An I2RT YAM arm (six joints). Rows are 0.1 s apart.
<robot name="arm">
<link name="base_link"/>
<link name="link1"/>
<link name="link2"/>
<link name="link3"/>
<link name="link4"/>
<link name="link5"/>
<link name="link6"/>
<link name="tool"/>
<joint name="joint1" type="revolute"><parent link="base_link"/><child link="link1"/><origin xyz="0 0 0.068" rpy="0 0 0"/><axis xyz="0 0 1"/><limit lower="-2.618" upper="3.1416"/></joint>
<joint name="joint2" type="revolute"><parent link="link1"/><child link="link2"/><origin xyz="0.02 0.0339 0.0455" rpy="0 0 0"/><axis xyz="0 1 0"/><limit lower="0" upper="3.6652"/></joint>
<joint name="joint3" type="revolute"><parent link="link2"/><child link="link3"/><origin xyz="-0.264 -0.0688 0" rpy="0 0 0"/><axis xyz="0 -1 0"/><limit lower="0" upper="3.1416"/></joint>
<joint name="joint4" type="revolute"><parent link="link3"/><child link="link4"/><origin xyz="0.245 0.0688 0.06" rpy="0 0 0"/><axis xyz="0 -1 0"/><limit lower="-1.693" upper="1.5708"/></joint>
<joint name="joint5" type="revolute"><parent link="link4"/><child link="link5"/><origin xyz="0.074 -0.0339 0.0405" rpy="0 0 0"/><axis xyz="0 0 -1"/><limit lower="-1.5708" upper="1.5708"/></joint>
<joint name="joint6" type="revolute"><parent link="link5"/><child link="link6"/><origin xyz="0.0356 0 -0.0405" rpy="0 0 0"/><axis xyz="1 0 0"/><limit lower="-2.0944" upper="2.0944"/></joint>
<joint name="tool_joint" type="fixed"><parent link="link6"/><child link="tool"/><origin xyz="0 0 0" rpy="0 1.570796 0"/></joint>
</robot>
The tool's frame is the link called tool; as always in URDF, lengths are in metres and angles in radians.
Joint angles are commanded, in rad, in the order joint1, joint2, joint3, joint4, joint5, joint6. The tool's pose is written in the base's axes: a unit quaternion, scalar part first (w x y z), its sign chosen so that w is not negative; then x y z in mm. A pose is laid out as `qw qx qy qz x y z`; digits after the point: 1 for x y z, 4 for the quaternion.
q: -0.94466, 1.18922, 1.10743, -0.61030, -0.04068, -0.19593
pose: 0.3679 0.3228 0.8453 -0.2141 150.7 -205.9 328.4
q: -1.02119, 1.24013, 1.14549, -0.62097, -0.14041, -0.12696
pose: 0.3820 0.3662 0.8311 -0.1710 143.4 -224.5 328.1
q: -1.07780, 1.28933, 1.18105, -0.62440, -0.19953, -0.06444
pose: 0.3898 0.4056 0.8144 -0.1423 137.6 -241.3 327.4
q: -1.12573, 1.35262, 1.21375, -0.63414, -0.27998, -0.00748
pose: 0.3935 0.4381 0.8023 -0.0980 134.3 -258.7 321.2
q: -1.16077, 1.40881, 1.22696, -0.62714, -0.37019, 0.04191
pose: 0.4004 0.4598 0.7911 -0.0491 132.7 -273.0 311.2
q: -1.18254, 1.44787, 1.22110, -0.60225, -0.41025, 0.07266
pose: 0.4016 0.4760 0.7819 -0.0256 131.2 -283.3 300.3
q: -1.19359, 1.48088, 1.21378, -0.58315, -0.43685, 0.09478
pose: 0.3994 0.4876 0.7764 -0.0068 131.3 -290.6 289.8
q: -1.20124, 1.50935, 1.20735, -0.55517, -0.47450, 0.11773
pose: 0.4044 0.4932 0.7701 0.0136 132.5 -296.9 281.5
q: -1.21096, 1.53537, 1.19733, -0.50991, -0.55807, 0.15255
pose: 0.4235 0.4910 0.7596 0.0508 134.1 -302.8 274.5
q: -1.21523, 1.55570, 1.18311, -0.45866, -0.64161, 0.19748
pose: 0.4428 0.4876 0.7471 0.0897 136.6 -306.8 268.4
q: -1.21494, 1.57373, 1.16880, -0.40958, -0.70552, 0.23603
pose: 0.4567 0.4832 0.7371 0.1205 139.7 -309.7 262.6
